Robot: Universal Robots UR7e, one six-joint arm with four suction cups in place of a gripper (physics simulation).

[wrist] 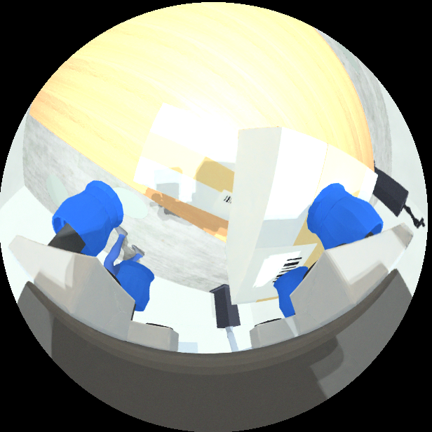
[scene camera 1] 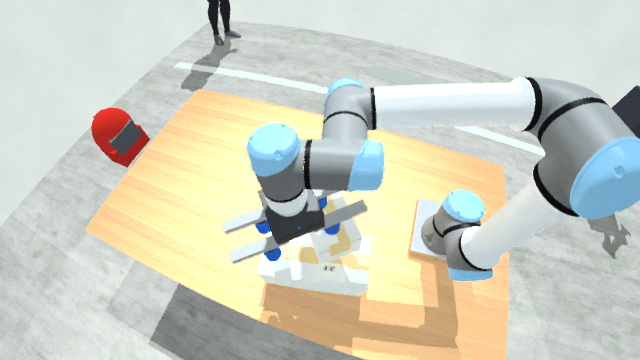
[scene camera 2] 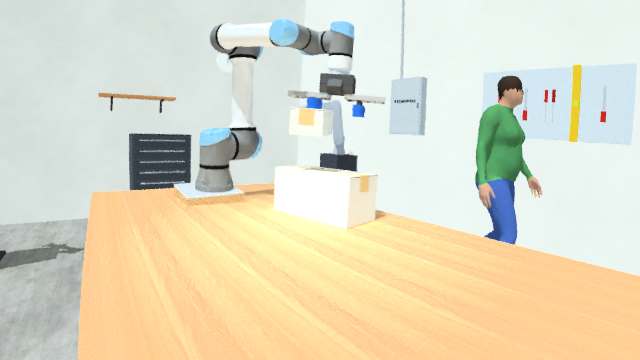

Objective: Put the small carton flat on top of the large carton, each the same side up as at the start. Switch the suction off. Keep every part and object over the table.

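Places are measured from the arm's base along level axes (x ahead, y left, z up), in millimetres.
Where they show: hand, its tool point: [scene camera 2: 336, 114]; arm's base, origin of its link: [scene camera 1: 440, 234] [scene camera 2: 214, 188].
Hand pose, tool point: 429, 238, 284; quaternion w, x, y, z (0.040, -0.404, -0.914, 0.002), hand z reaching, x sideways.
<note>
Each offset is from my tool point to the top centre of the thing, as dx, dy, dz. Level surfaces: height alone.
My suction gripper [scene camera 1: 297, 228] [scene camera 2: 336, 102] [wrist: 215, 250] has four blue cups. The small carton {-60, -45, +22} [scene camera 1: 336, 246] [scene camera 2: 322, 122] [wrist: 280, 190], white with tan tape, hangs upright under the two cups on the right side in the wrist view; the other two cups hold no carton. The large white carton {-41, +0, -178} [scene camera 1: 312, 277] [scene camera 2: 312, 195] [wrist: 170, 147] stands on the table below. In scene camera 2 a clear gap shows between the small carton and the large carton's top. The small carton's long side is turned at an angle to the large one's. Cup contact is partly hidden.
The wooden table {dz -326} [scene camera 1: 200, 150] [scene camera 2: 200, 275] [wrist: 100, 90] carries my arm's base plate [scene camera 1: 419, 220] [scene camera 2: 205, 198]. A red helmet-like object [scene camera 1: 110, 127] is beyond the table's left edge. A person in green [scene camera 2: 500, 140] and a dark cabinet [scene camera 2: 160, 160] are behind the table.
</note>
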